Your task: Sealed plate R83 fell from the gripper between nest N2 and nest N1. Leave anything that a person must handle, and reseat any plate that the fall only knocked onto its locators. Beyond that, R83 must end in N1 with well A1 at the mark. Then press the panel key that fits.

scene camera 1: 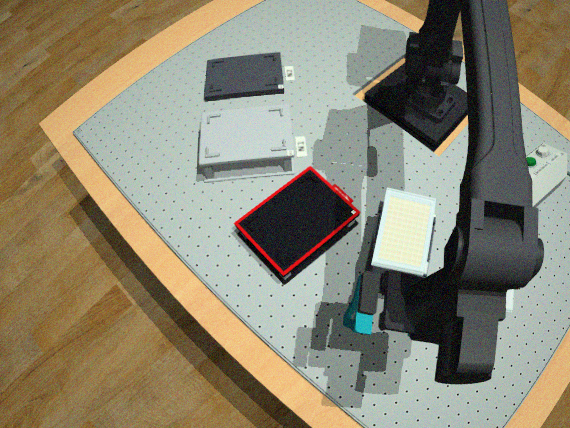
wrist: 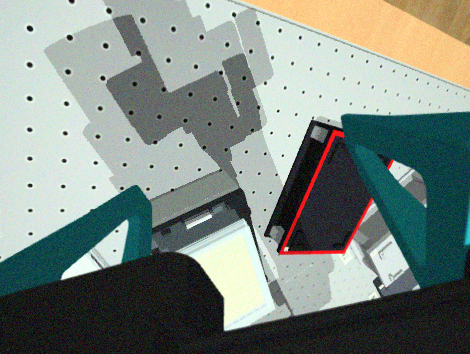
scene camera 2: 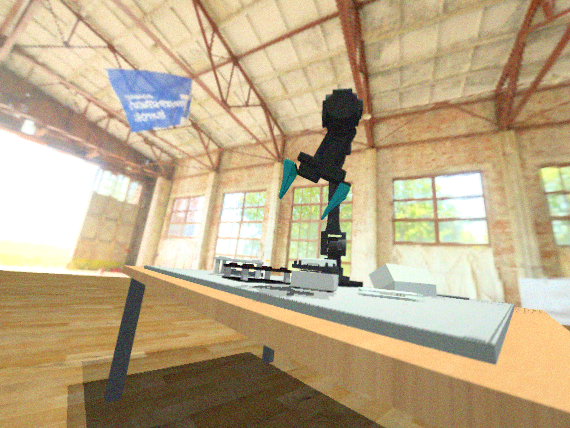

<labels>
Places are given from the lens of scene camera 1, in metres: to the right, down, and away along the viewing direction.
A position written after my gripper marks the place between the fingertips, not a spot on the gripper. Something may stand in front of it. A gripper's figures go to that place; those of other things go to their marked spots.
my gripper (scene camera 1: 378, 326): 0.12, 0.14, 0.59
red-edged black plate (scene camera 1: 300, 219): 0.02, 0.01, 0.81
</labels>
